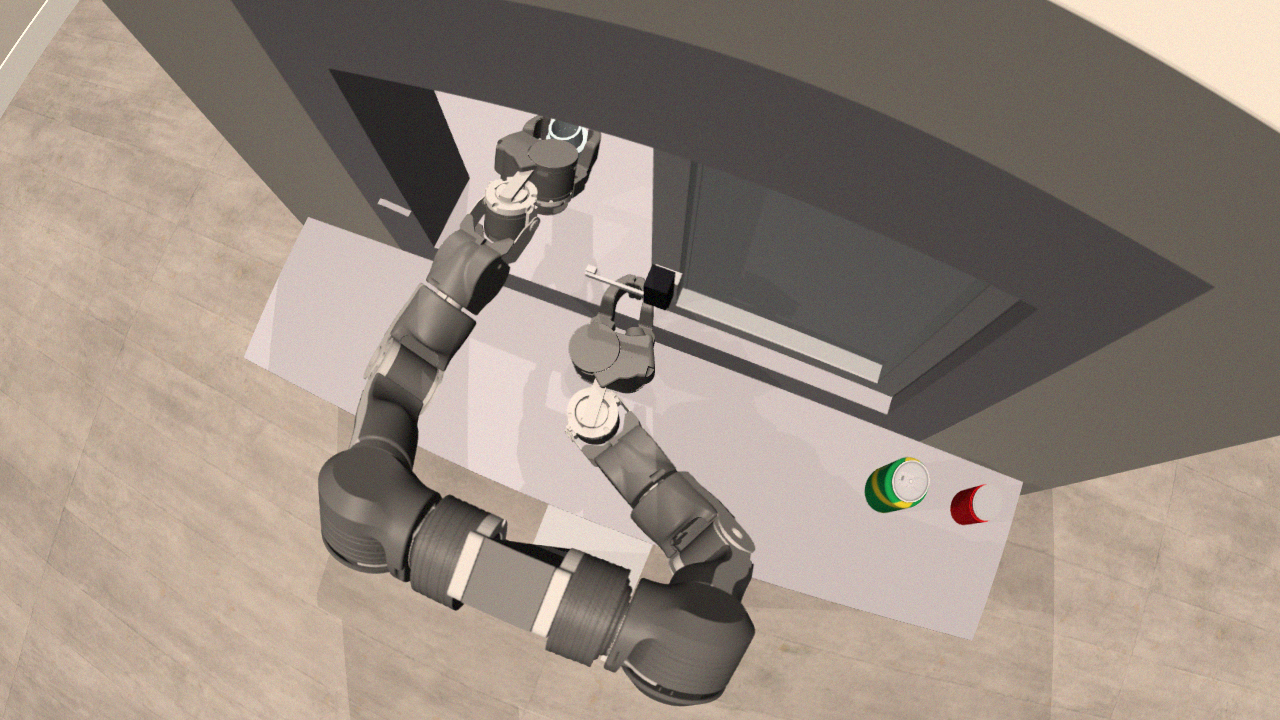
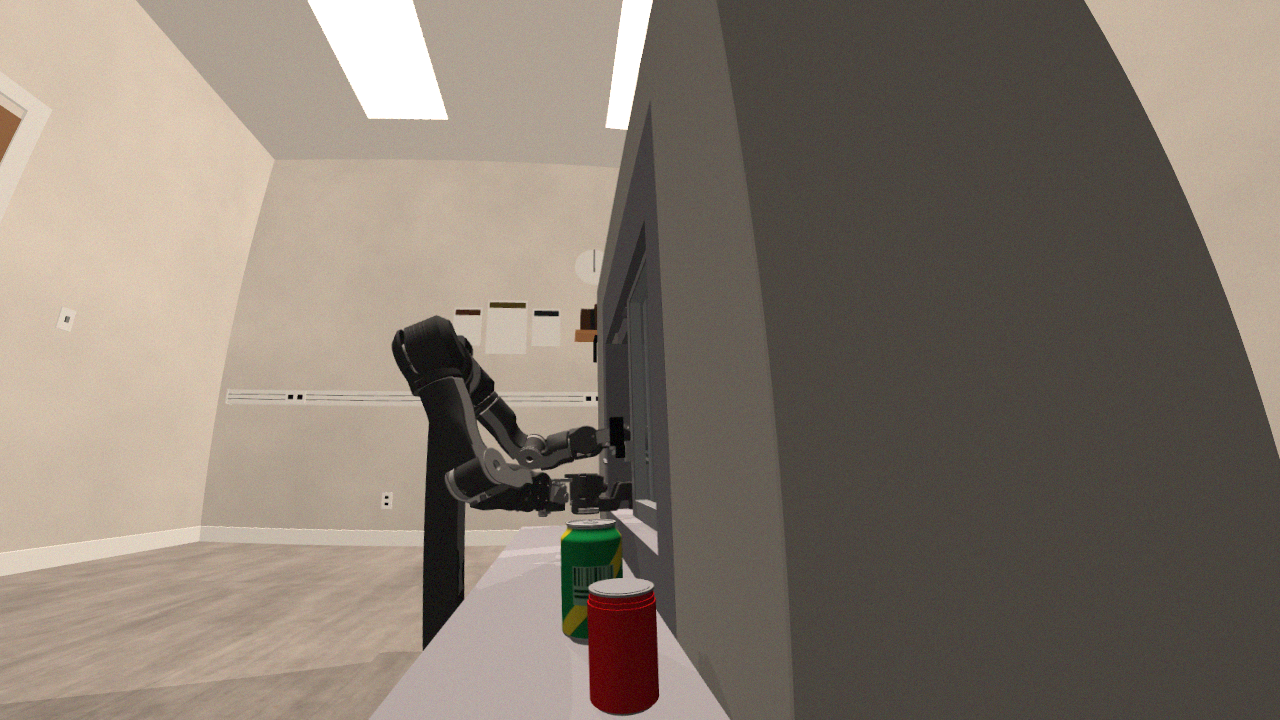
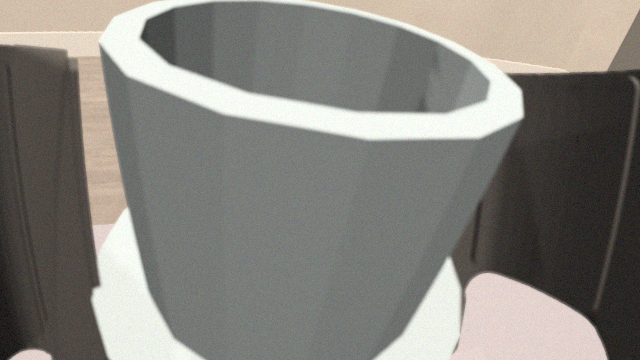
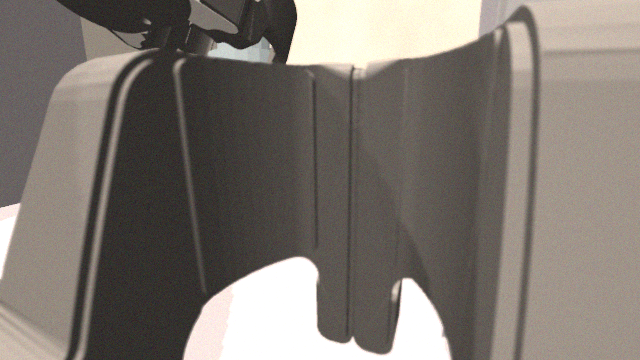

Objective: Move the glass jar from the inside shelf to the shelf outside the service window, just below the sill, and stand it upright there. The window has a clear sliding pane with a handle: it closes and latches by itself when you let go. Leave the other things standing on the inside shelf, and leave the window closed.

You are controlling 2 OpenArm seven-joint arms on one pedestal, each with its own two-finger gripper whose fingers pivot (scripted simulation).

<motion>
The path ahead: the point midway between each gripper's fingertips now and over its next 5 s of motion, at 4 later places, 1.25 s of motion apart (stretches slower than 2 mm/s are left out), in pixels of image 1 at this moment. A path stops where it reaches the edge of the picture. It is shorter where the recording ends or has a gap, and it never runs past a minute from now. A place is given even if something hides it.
My left gripper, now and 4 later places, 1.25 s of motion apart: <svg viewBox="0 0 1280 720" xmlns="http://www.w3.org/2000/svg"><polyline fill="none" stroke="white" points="569,135 571,153 573,168 573,170 573,171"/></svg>
My right gripper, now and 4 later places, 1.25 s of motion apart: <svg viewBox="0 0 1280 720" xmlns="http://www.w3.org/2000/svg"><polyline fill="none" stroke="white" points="637,283 627,287 620,292 609,337 687,377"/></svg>
</motion>
